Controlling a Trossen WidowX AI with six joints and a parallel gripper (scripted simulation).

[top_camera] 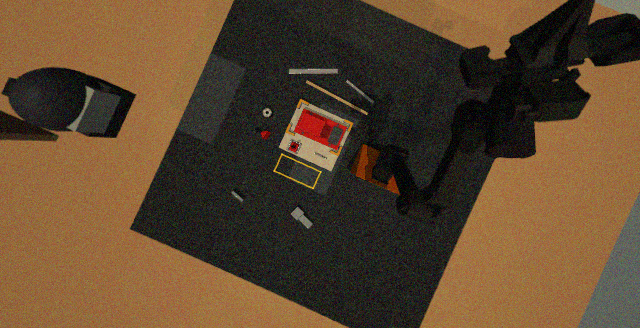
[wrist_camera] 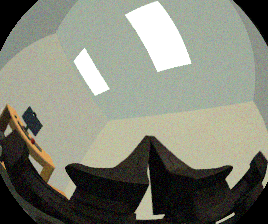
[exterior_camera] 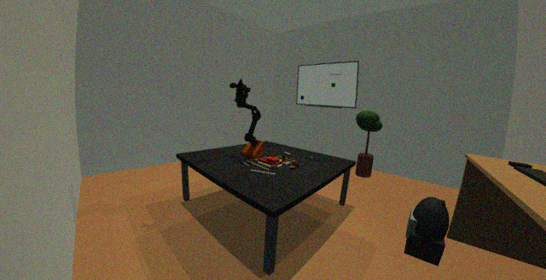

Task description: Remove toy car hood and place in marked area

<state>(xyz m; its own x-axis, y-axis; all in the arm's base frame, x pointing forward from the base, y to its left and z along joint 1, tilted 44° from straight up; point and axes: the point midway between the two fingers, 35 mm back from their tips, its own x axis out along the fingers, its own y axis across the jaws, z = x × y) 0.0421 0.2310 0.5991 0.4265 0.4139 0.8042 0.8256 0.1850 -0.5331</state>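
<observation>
Right now the car hood is 260 mm ahead of my gripper tip, 190 mm to the left of it and 700 mm below it. Also, from my gripper tip: tan stick 210 mm ahead, 40 mm to the left, 730 mm below; then grey strip 350 mm ahead, 30 mm to the right, 740 mm below.
</observation>
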